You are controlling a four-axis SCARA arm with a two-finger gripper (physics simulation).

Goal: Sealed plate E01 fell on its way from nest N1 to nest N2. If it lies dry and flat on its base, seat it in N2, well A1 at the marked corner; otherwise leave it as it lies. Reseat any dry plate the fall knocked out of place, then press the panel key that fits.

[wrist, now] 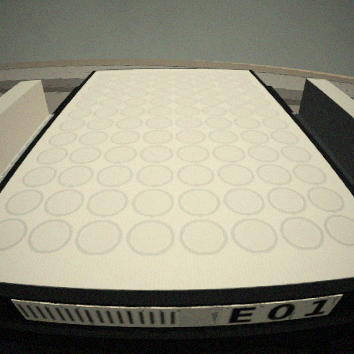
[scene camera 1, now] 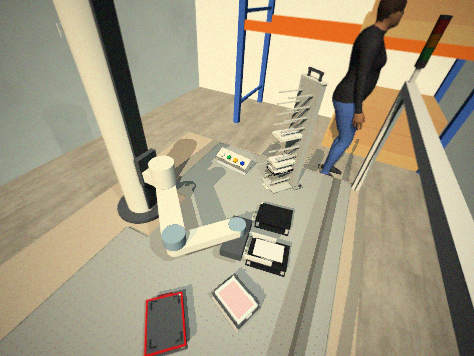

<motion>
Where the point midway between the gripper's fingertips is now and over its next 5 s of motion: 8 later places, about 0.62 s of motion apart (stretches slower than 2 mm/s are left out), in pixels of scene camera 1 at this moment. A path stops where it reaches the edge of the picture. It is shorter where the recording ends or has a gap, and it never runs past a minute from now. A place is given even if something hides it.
My gripper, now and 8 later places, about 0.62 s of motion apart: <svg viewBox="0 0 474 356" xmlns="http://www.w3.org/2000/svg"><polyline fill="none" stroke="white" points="273,252 273,251 272,243 265,234 265,232 262,229 252,208 242,189 237,178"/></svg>
</motion>
